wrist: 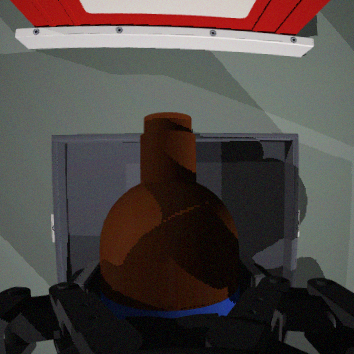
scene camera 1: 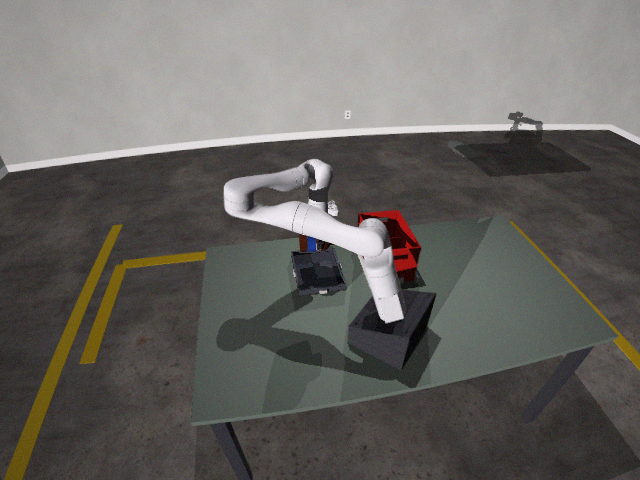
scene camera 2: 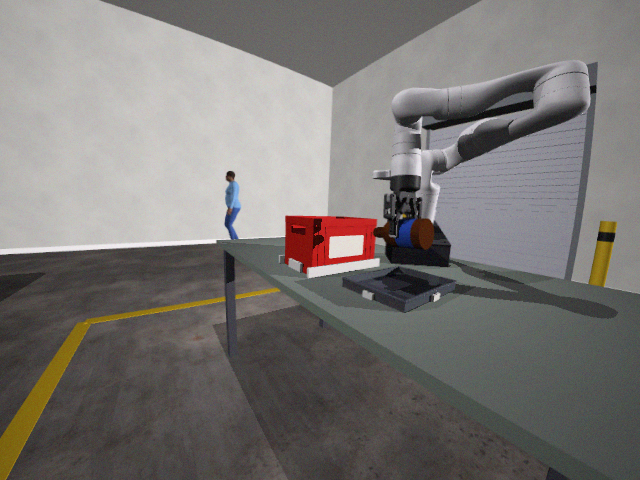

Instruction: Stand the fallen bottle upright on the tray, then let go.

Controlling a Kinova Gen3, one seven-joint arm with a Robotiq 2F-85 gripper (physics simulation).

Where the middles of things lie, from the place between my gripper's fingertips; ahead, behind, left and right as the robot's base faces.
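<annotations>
The brown bottle (scene camera 2: 413, 233) is 1 cm above my hand and 1 cm to the right of it. Going by their middles, that bottle is the nearest to my hand of the things named here. There's a white strip (wrist: 94, 35) as well, and it's 13 cm below my hand, 4 cm ahead of it and 19 cm to the right of it.
</annotations>
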